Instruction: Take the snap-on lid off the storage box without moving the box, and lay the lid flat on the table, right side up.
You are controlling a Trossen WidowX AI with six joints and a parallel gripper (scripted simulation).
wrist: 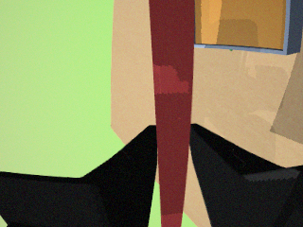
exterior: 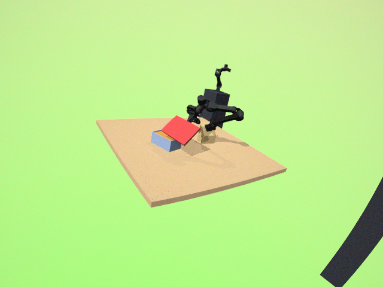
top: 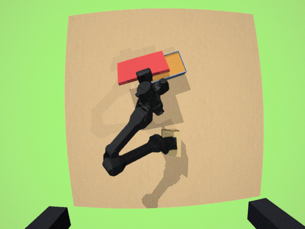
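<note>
The lid lies 60 mm ahead of my gripper tip, 10 mm to the left of it and 50 mm below it. Also, from my gripper tip: storage box (80 mm ahead, 120 mm to the right, 190 mm below).
</note>
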